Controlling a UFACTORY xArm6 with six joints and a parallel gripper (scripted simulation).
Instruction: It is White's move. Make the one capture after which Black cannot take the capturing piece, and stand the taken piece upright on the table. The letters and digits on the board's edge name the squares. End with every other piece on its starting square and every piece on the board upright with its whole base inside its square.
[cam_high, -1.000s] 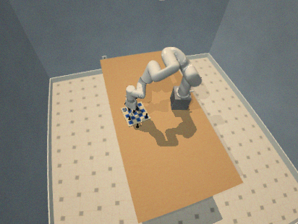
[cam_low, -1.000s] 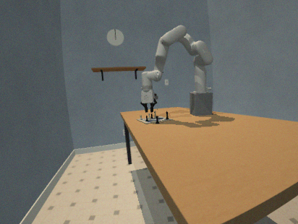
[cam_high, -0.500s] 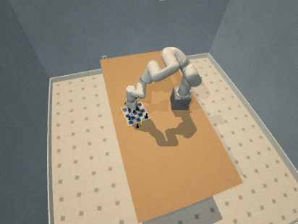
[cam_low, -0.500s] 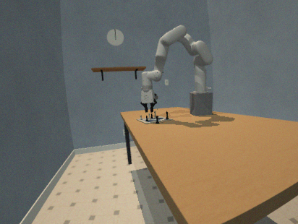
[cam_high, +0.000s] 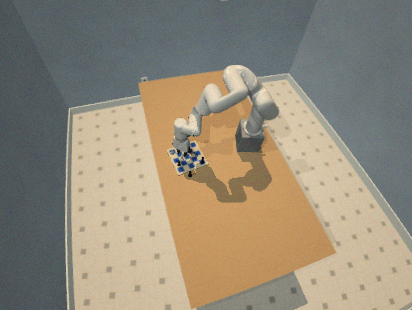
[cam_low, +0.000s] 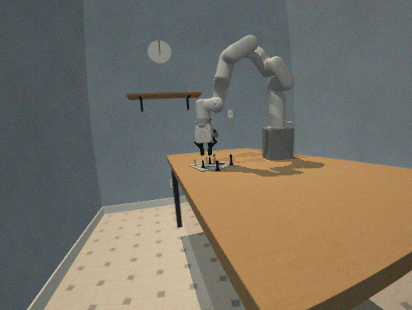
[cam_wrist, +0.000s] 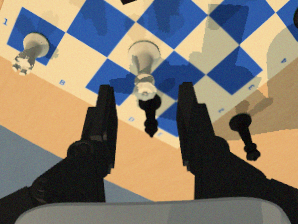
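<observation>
The white piece is 50 mm below my hand. From my hand the other things lie so: black piece: 30 mm ahead, 40 mm to the left, 60 mm below; chessboard: 30 mm behind, 10 mm to the right, 80 mm below.
</observation>
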